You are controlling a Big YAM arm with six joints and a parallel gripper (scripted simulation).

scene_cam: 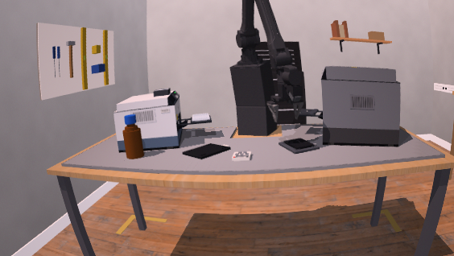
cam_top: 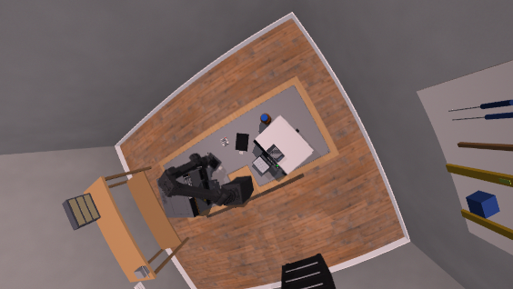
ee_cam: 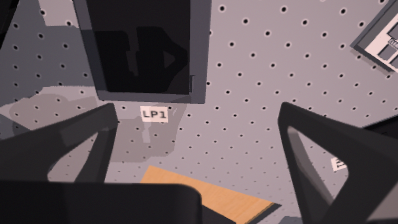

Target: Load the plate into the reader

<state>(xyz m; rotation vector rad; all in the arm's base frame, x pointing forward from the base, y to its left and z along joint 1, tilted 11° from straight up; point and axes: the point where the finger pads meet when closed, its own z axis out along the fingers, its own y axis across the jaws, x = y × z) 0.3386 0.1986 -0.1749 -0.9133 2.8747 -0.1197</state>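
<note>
Right now the multi-well plate is 45 cm to the right of my hand, 19 cm behind it and 3 cm below it. Round my hand: LP1 pad 12 cm below, 5 cm to the left, 2 cm behind; lid 11 cm below, 5 cm to the left, 2 cm behind; LP1 label 12 cm below, 11 cm behind, 1 cm to the right.
</note>
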